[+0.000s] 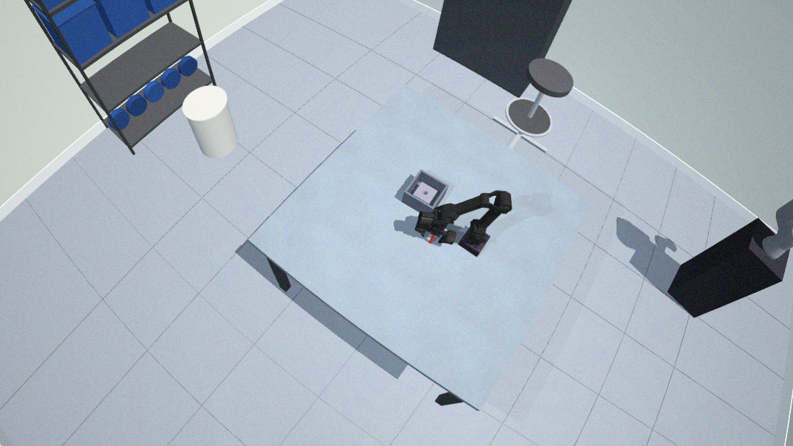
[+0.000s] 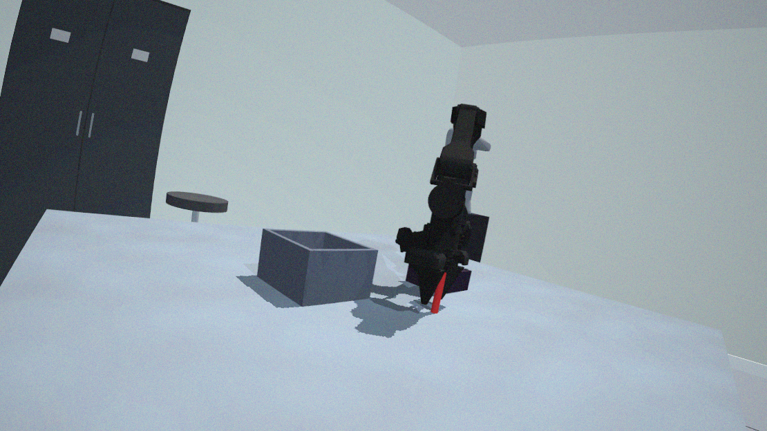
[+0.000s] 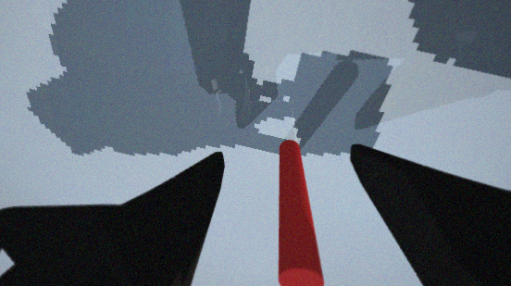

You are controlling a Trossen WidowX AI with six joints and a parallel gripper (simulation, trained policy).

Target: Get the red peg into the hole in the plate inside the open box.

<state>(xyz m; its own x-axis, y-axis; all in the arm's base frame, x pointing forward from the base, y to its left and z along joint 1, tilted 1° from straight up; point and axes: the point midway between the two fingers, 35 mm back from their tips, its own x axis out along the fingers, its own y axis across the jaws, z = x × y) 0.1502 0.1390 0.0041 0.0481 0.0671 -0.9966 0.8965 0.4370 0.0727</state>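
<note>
Right now my gripper tip is 18 cm short of the plate, 14 cm to the left of it and 3 cm below it. Round my gripper tip: grey box (18 cm ahead, 14 cm to the right, 1 cm above); then red peg (1 cm behind, 1 cm to the left, 2 cm above).
</note>
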